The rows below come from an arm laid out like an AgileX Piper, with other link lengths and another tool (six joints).
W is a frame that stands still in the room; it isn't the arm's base.
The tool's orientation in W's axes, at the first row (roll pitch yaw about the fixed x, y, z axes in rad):
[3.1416, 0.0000, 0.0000]
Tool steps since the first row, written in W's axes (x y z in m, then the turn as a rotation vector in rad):
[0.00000, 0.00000, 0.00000, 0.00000, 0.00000, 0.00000]
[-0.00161, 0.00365, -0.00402, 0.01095, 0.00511, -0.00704]
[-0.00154, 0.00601, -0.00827, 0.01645, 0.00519, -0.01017]
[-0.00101, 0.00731, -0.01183, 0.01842, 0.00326, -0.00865]
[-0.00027, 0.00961, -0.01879, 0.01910, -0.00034, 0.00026]
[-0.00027, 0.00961, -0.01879, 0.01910, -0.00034, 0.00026]
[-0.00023, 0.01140, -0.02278, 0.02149, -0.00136, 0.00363]
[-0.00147, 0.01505, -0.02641, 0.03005, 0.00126, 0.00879]
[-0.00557, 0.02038, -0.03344, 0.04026, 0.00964, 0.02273]
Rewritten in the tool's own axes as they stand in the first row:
[0.00000, 0.00000, 0.00000, 0.00000, 0.00000, 0.00000]
[-0.00161, -0.00365, 0.00402, 0.01095, -0.00511, 0.00704]
[-0.00154, -0.00601, 0.00827, 0.01645, -0.00519, 0.01017]
[-0.00101, -0.00731, 0.01183, 0.01842, -0.00326, 0.00865]
[-0.00027, -0.00961, 0.01879, 0.01910, 0.00034, -0.00026]
[-0.00027, -0.00961, 0.01879, 0.01910, 0.00034, -0.00026]
[-0.00023, -0.01140, 0.02278, 0.02149, 0.00136, -0.00363]
[-0.00147, -0.01505, 0.02641, 0.03005, -0.00126, -0.00879]
[-0.00557, -0.02038, 0.03344, 0.04026, -0.00964, -0.02273]

